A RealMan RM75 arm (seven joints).
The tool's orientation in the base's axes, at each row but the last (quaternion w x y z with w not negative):
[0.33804 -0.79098 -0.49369 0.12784]
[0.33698 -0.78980 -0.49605 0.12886]
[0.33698 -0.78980 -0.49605 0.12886]
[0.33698 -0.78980 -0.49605 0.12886]
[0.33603 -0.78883 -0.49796 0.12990]
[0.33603 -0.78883 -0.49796 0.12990]
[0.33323 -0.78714 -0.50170 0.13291]
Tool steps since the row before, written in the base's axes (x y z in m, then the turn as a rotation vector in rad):
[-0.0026 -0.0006 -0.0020 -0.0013 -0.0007 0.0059]
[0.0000 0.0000 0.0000 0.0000 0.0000 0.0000]
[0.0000 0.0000 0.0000 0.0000 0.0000 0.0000]
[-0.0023 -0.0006 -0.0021 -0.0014 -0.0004 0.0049]
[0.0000 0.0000 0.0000 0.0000 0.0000 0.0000]
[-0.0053 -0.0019 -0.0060 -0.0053 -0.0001 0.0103]
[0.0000 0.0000 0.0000 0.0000 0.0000 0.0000]
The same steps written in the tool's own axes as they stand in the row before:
[-0.0020 -0.0003 0.0026 -0.0005 -0.0046 -0.0039]
[0.0000 0.0000 0.0000 0.0000 0.0000 0.0000]
[0.0000 0.0000 0.0000 0.0000 0.0000 0.0000]
[-0.0019 0.0000 0.0025 -0.0004 -0.0041 -0.0030]
[0.0000 0.0000 0.0000 0.0000 0.0000 0.0000]
[-0.0049 0.0008 0.0065 -0.0012 -0.0105 -0.0048]
[0.0000 0.0000 0.0000 0.0000 0.0000 0.0000]

